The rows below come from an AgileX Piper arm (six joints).
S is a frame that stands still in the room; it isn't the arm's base.
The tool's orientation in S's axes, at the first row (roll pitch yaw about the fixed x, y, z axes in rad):
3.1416 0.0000 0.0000
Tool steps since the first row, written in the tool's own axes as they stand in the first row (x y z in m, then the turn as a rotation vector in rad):
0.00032 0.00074 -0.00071 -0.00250 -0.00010 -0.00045
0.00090 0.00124 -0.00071 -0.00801 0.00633 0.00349
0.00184 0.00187 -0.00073 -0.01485 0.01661 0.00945
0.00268 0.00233 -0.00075 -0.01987 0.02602 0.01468
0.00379 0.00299 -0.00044 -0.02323 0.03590 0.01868
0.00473 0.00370 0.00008 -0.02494 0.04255 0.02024
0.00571 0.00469 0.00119 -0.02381 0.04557 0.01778
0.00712 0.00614 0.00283 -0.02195 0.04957 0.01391
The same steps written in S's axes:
0.00032 -0.00074 0.00071 -0.00250 0.00010 0.00045
0.00090 -0.00124 0.00071 -0.00801 -0.00633 -0.00349
0.00184 -0.00187 0.00073 -0.01485 -0.01661 -0.00945
0.00268 -0.00233 0.00075 -0.01987 -0.02602 -0.01468
0.00379 -0.00299 0.00044 -0.02323 -0.03590 -0.01868
0.00473 -0.00370 -0.00008 -0.02494 -0.04255 -0.02024
0.00571 -0.00469 -0.00119 -0.02381 -0.04557 -0.01778
0.00712 -0.00614 -0.00283 -0.02195 -0.04957 -0.01391

